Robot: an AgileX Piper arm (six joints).
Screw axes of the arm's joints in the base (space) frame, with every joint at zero. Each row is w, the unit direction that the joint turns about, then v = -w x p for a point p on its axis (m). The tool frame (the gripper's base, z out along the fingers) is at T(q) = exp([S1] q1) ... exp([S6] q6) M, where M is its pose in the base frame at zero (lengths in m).
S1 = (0, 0, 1, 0.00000, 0.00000, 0.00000)
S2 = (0, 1, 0, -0.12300, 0.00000, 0.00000)
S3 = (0, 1, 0, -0.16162, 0.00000, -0.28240)
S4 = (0.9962, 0, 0.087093, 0.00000, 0.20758, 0.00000)
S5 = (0, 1, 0, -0.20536, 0.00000, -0.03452)
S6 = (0.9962, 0, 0.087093, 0.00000, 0.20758, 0.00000)
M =
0.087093 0 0.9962 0.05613
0 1 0 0.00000
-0.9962 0 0.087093 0.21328
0 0 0 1
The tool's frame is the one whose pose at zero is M.
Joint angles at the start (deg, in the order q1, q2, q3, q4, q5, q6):
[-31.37 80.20 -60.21 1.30 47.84 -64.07]
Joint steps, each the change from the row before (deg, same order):
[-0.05 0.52 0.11 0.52 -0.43 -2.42]
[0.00 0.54 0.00 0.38 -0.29 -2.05]
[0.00 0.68 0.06 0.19 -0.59 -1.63]
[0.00 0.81 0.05 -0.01 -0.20 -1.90]
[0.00 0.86 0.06 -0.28 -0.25 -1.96]
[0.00 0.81 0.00 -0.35 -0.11 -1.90]
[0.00 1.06 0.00 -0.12 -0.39 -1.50]
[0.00 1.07 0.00 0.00 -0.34 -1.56]
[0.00 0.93 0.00 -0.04 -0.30 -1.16]
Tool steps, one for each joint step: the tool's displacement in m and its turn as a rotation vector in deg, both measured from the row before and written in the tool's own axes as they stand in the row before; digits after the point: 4 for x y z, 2 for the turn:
[-0.0004 -0.0002 0.0033 -0.33 -0.23 -2.01]
[-0.0006 -0.0004 0.0030 -0.33 -0.15 -1.78]
[-0.0004 -0.0007 0.0040 -0.18 -0.06 -1.48]
[0.0001 -0.0002 0.0047 -0.61 0.24 -1.88]
[0.0004 -0.0003 0.0051 -0.57 0.41 -2.13]
[0.0004 -0.0004 0.0046 -0.61 0.44 -2.12]
[0.0001 -0.0007 0.0060 -0.63 0.26 -1.56]
[0.0000 -0.0006 0.0061 -0.71 0.17 -1.54]
[0.0001 -0.0005 0.0053 -0.61 0.16 -1.17]

